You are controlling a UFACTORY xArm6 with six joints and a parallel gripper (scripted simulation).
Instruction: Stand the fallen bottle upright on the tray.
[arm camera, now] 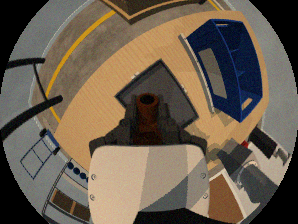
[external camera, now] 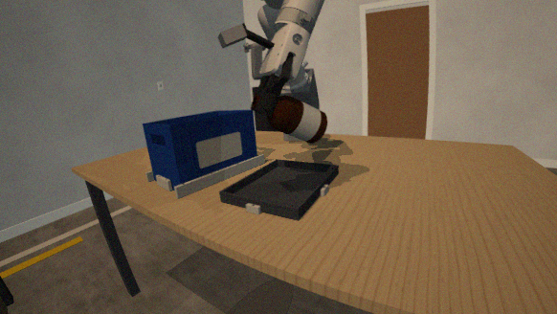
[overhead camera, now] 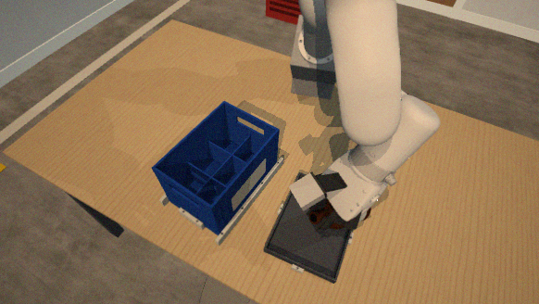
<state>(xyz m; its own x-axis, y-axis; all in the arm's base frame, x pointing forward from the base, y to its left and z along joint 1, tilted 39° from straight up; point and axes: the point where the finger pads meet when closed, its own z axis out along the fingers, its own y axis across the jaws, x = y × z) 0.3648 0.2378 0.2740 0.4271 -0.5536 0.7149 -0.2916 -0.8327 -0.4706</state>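
My hand is 5 cm past the brown bottle, 2 cm to the right of it and 3 cm above it. Also, from my hand: tray 6 cm behind, 3 cm to the right, 19 cm below; then blue crate 1 cm ahead, 30 cm to the right, 12 cm below.
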